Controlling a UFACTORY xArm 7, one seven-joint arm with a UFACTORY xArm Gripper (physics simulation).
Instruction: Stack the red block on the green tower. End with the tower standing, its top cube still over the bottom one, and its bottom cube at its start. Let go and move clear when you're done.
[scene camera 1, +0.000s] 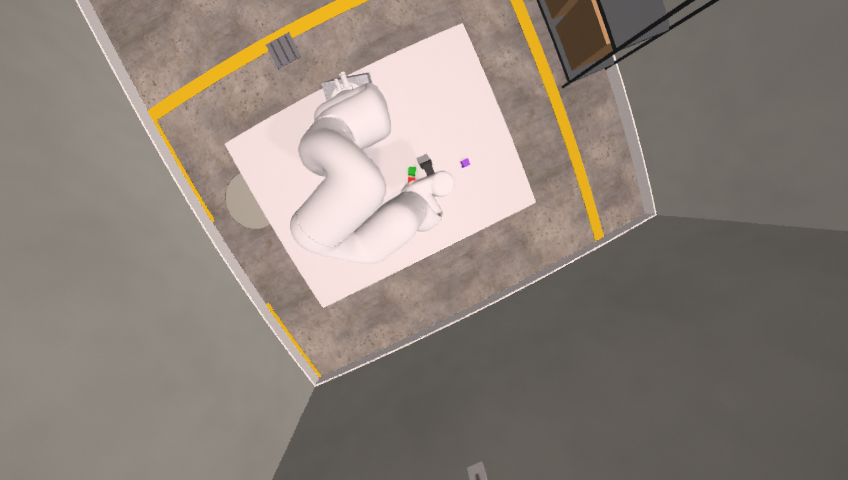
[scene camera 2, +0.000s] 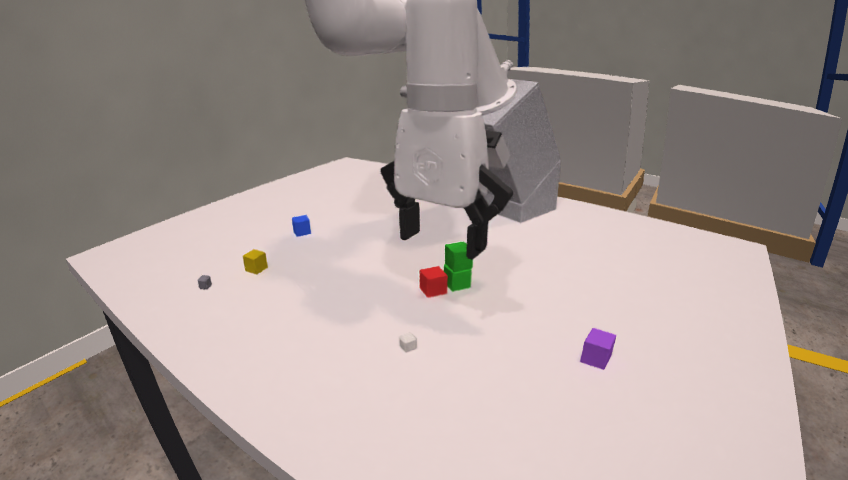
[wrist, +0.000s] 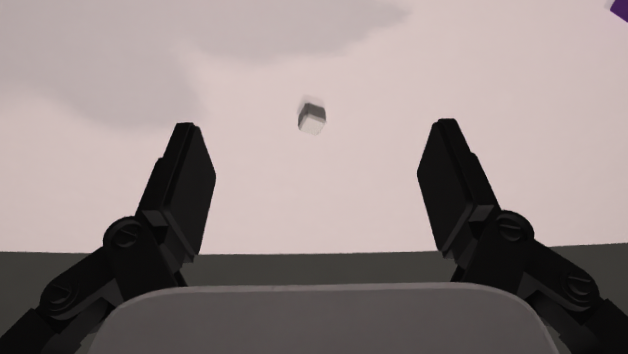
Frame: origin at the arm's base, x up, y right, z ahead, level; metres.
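Seen in the pictures: gripper, fingertip midpoint: (scene camera 2: 441, 245) (wrist: 316, 147); arm's base at its link origin: (scene camera 2: 486, 97).
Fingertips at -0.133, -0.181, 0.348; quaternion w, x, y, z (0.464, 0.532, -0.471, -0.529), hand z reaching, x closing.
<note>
Offsets run from my fingertips to a thing's top centre, as dx, dy, dz. Level surfaces: height alone.
The red block @(-0.080, +0.061, -0.056) (scene camera 1: 411, 180) (scene camera 2: 433, 281) sits on the table right beside the green tower, touching it or nearly so. The tower is a lower green cube @(-0.080, +0.046, -0.092) (scene camera 2: 457, 278) with an upper green cube @(-0.049, +0.046, -0.095) (scene camera 1: 411, 171) (scene camera 2: 457, 256) on top, standing upright. My gripper (scene camera 2: 442, 246) (wrist: 316, 147) is open and empty, above the table. In scene camera 2 its fingertips show around the height of the upper green cube, and the right finger covers that cube's right edge. In scene camera 1 the arm hides much of the gripper. Red block and tower do not show in the wrist view.
A small white cube @(-0.093, -0.006, +0.067) (scene camera 2: 407, 342) (wrist: 312, 120) lies in front of the tower. A purple cube @(-0.078, -0.199, -0.056) (scene camera 1: 465, 162) (scene camera 2: 597, 348) (wrist: 621, 9) is at front right. Yellow @(-0.082, +0.321, +0.092) (scene camera 2: 255, 261), blue @(-0.081, +0.391, -0.052) (scene camera 2: 301, 226) and small grey @(-0.093, +0.330, +0.186) (scene camera 2: 204, 282) cubes lie to the left on the table @(dx -0.111) (scene camera 2: 535, 416).
</note>
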